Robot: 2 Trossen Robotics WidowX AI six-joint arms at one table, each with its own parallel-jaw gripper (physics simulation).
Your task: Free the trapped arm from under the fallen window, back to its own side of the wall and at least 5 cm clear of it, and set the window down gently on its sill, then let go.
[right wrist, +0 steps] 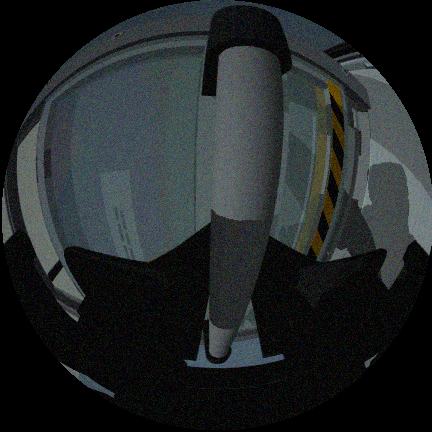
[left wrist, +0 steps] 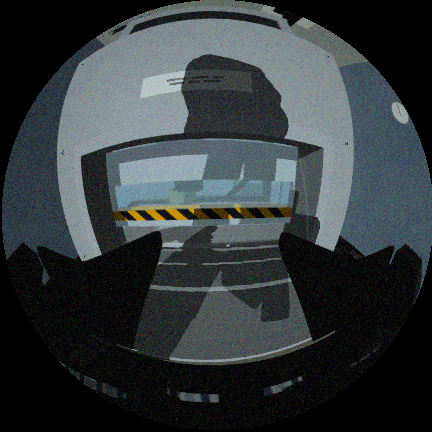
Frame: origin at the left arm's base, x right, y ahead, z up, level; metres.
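Where they show: left gripper, fingertip midpoint: (left wrist: 221, 239); right gripper, fingertip midpoint: (left wrist: 182, 153).
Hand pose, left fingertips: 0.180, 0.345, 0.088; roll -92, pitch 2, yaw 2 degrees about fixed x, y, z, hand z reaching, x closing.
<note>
After its pixels a point has its place, as x, y, z.
The window (left wrist: 202, 214) @(0.154, 0.481, 0.049) (right wrist: 332, 175) @(0.081, 0.497, 0.055), a clear pane with a yellow-and-black striped lower rail, stands across the opening of the pale wall (left wrist: 125, 115) @(0.076, 0.408, 0.196). A grey strip shows below its lower edge in the left wrist view; I cannot tell whether it touches the sill. My left gripper (left wrist: 221, 239) @(0.180, 0.344, 0.089) is open and empty, facing the opening from its own side, with no part of the window over its fingers. Its exact distance from the wall is unclear. My right gripper (right wrist: 228, 229) @(0.121, 0.507, 0.143) is shut on the window's thick grey bar handle (right wrist: 247, 135), in front of the pane.
The wall frames the opening at both sides and above. Dark arm-shaped shadows lie on the wall and the grey surface (left wrist: 250, 330) @(0.211, 0.326, -0.017) before it. A faint greenish block (left wrist: 176, 196) shows through the glass. A round white clock (left wrist: 399, 112) hangs on the blue room wall at the right.
</note>
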